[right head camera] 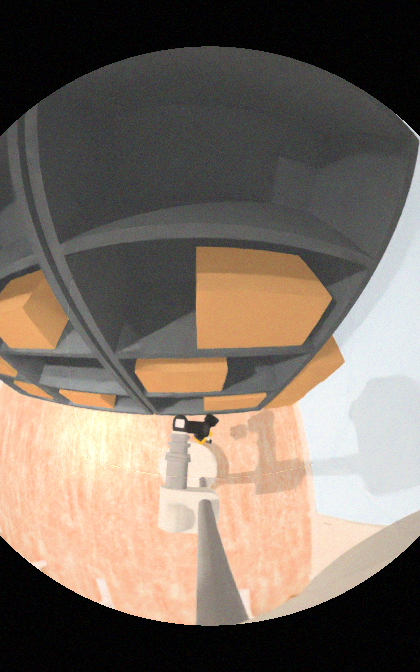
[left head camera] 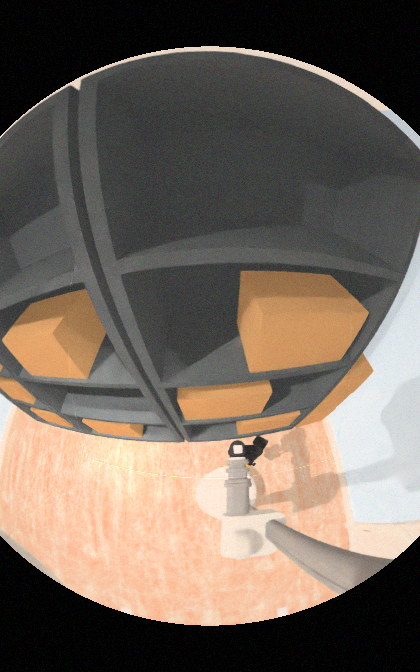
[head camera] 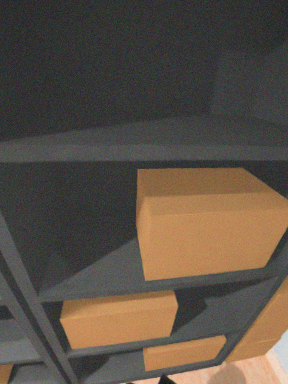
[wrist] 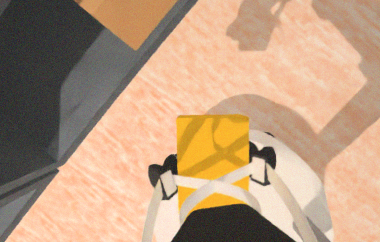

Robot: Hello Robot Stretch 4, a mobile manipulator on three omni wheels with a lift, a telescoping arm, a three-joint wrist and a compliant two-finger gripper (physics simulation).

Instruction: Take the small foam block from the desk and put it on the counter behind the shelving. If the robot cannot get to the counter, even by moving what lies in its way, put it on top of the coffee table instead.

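Places are measured from the robot's base along level axes (x ahead, y left, z up), in metres.
Pixels of known places: gripper, between the fingertips: [wrist: 210, 161].
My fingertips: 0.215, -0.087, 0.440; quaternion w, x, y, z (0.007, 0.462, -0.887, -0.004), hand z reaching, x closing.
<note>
Behind a point stands the place of what it marks, as x, y, z.
In the wrist view my gripper [wrist: 210, 161] @[0.215, -0.087, 0.440] is shut on the yellow foam block [wrist: 214, 142] @[0.234, -0.107, 0.487], with one fingertip against each side of it. The block is held above the wooden floor. A small bit of the yellow block [right head camera: 201, 440] shows under the black wrist in the right head view. The tall dark grey shelving [head camera: 125, 152] @[0.447, 0.016, 1.405] [left head camera: 250, 255] [right head camera: 210, 231] stands close in front of me and fills much of the head views. Its edge runs along the left of the wrist view. The counter, the desk and the coffee table do not show in these views.
Orange-brown boxes [head camera: 210, 235] @[0.490, -0.227, 1.150] [left head camera: 305, 325] [right head camera: 260, 305] sit on the shelves. More boxes [left head camera: 340, 395] [right head camera: 315, 375] stand beside the shelving's right end, next to the pale blue wall [left head camera: 385, 450] [right head camera: 370, 470]. Wooden floor [left head camera: 125, 525] [right head camera: 100, 515] lies around my base.
</note>
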